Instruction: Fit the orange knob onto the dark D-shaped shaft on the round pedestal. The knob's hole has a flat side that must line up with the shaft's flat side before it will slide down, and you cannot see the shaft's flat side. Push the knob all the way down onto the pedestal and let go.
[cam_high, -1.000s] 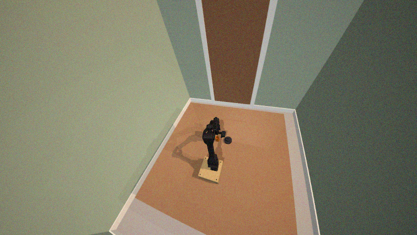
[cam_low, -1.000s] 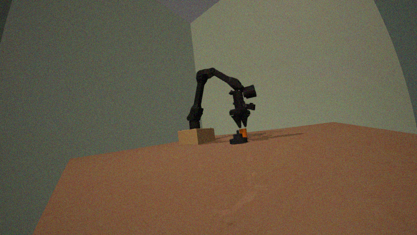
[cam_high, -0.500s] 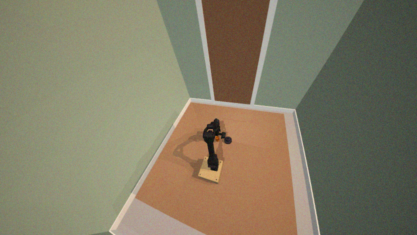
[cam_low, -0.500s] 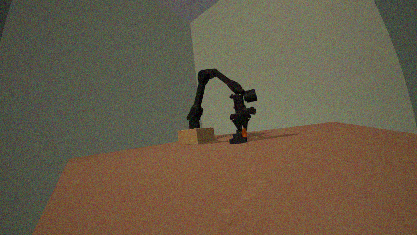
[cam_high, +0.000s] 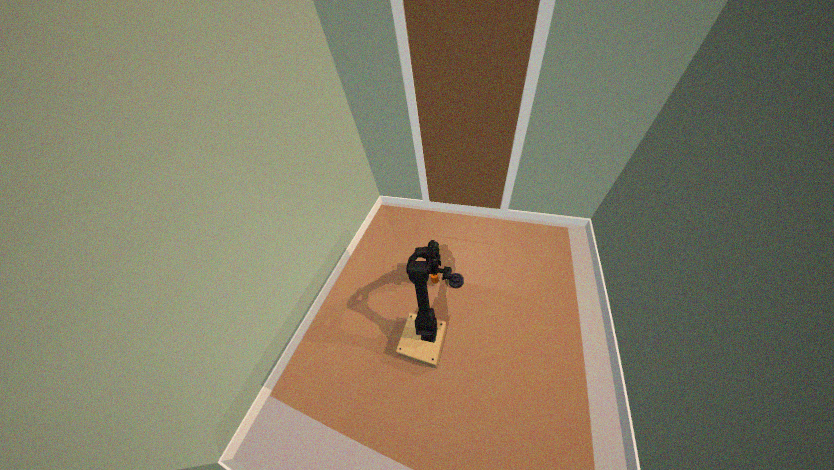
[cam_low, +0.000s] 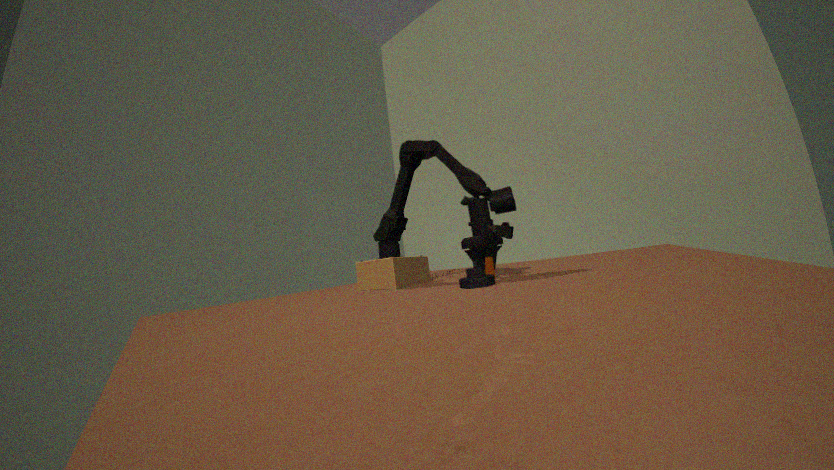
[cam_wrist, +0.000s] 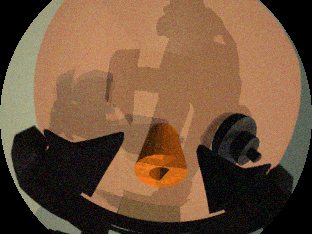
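Now: the round pedestal 12 cm to the right of my gripper tip, 1 cm ahead of it and 1 cm above it. Also, from my gripper tip: orange knob (1 cm above).
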